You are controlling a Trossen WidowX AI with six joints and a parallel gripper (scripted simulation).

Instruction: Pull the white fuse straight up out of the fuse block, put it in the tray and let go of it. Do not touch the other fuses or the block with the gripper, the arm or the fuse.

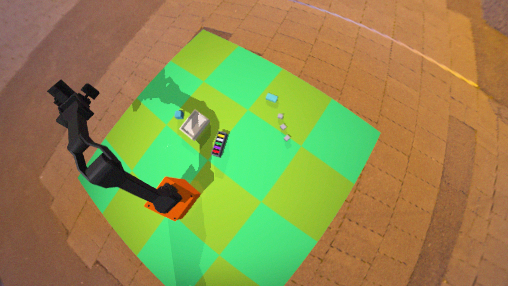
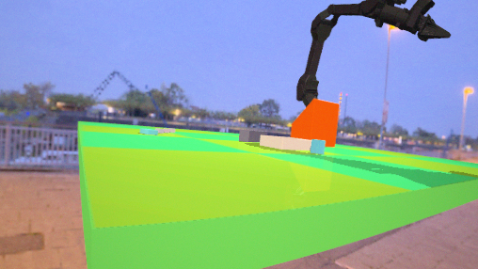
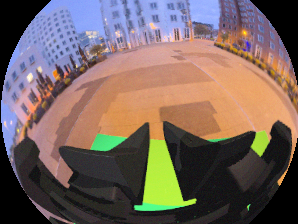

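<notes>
Right now my gripper tip is 290 mm short of the white fuse, 500 mm to the left of it and 330 mm above it. Also, from my gripper tip: tray 270 mm ahead, 330 mm to the right, 360 mm below; then small cyan cube 260 mm ahead, 220 mm to the right, 340 mm below.
</notes>
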